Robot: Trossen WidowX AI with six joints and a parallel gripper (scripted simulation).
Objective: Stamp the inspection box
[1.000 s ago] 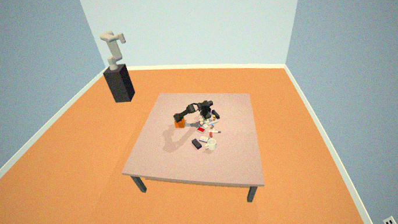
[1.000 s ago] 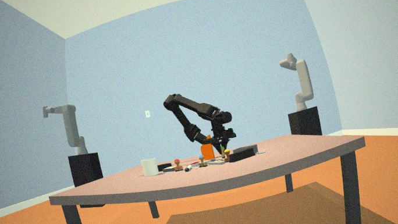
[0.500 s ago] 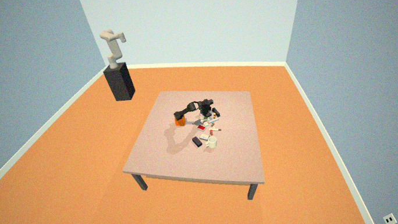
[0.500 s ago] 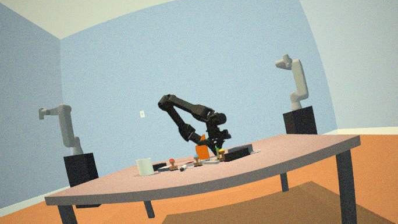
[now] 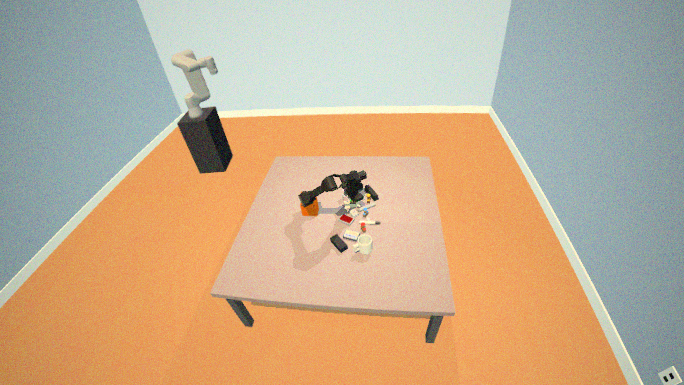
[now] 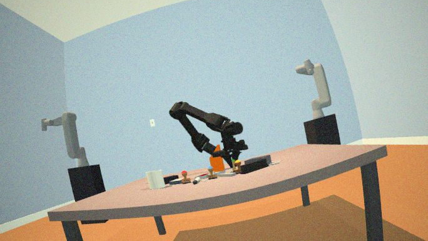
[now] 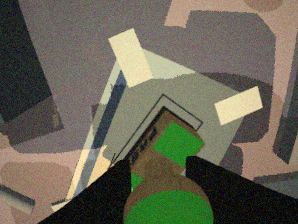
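Now: gripper tip right at the green-knob stamp. From my gripper tip the other things lie so: blue-knob stamp 8 cm ahead, 12 cm to the right, 1 cm below; then yellow-knob stamp 11 cm ahead, 1 cm to the left, 1 cm below; then black box 13 cm ahead, 8 cm to the left, 1 cm below.
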